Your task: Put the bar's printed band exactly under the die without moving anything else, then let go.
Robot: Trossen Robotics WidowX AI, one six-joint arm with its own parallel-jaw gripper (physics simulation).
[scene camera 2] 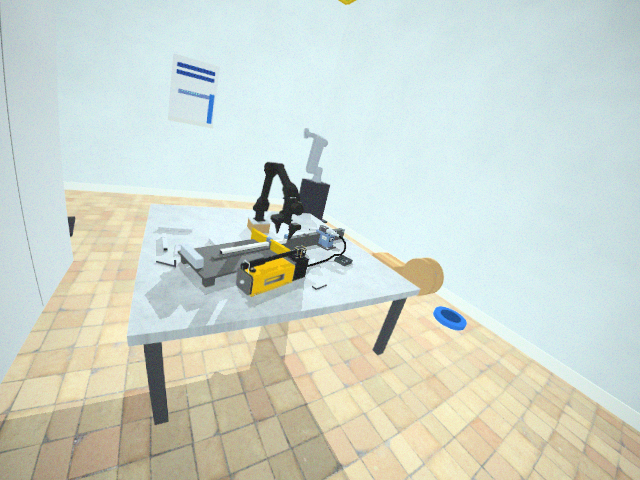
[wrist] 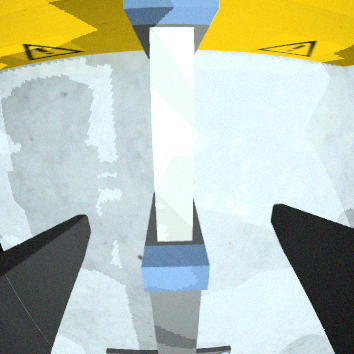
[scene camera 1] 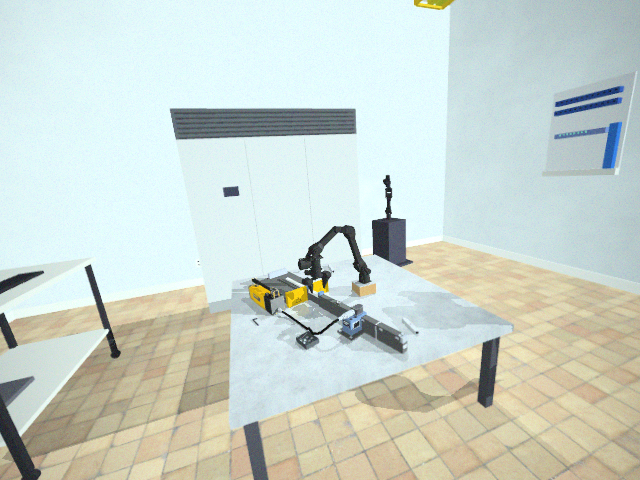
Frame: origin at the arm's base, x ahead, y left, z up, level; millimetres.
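Seen in the pictures: gripper, fingertip midpoint: [scene camera 2: 282, 236] [wrist: 180, 219] [scene camera 1: 318, 290]; arm's base, origin of the base link: [scene camera 2: 259, 219] [scene camera 1: 364, 281].
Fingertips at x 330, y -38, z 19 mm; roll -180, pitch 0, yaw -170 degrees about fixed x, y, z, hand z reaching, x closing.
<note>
Pixels of each thing's top centre, then the offset from my fingertips to it. "spot": a spot on its surface instead. Level surfaces: height alone.
- far blue guide, surface spot: [wrist: 171, 12] spot: dx +15, dy -85, dz +1 mm
- grey rail, surface spot: [wrist: 176, 315] spot: dx -10, dy +89, dz -11 mm
- blue press, surface spot: [scene camera 1: 353, 323] spot: dx +22, dy +380, dz -21 mm
- yellow machine, surface spot: [scene camera 2: 271, 277] spot: dx +318, dy -264, dz -26 mm
- grey infeed tray, its level: dz -37 mm
- black control box, surface spot: [scene camera 1: 307, 339] spot: dx +221, dy +275, dz -85 mm
- hex key, middle of its top: [scene camera 2: 319, 285] [scene camera 1: 257, 321] dx +377, dy -33, dz -81 mm
- white block, surface spot: [scene camera 2: 190, 255] spot: dx +99, dy -514, dz -3 mm
The white bar [scene camera 1: 294, 281] [scene camera 2: 242, 249] [wrist: 173, 135] lies along the feed line, through the gap between the yellow guards [scene camera 1: 296, 296] [scene camera 2: 279, 248] [wrist: 280, 30]. In the wrist view it runs from the far blue guide [wrist: 171, 12] to the near blue guide [wrist: 175, 267]; a grey rail [wrist: 176, 315] shows beyond. I cannot make out its printed band. The blue press [scene camera 1: 353, 323] [scene camera 2: 326, 237] stands further along the rail; its die is too small to tell. My gripper [scene camera 1: 318, 282] [scene camera 2: 285, 234] [wrist: 180, 219] is open, its fingers on either side of the bar's line, holding nothing.
A yellow machine [scene camera 1: 258, 296] [scene camera 2: 271, 277] stands beside the grey infeed tray [scene camera 2: 206, 267]. A black control box [scene camera 1: 307, 339] [scene camera 2: 343, 260], a cable and a hex key [scene camera 1: 255, 321] [scene camera 2: 319, 286] lie near the press side. A white block [scene camera 2: 190, 255] is at the tray's end.
</note>
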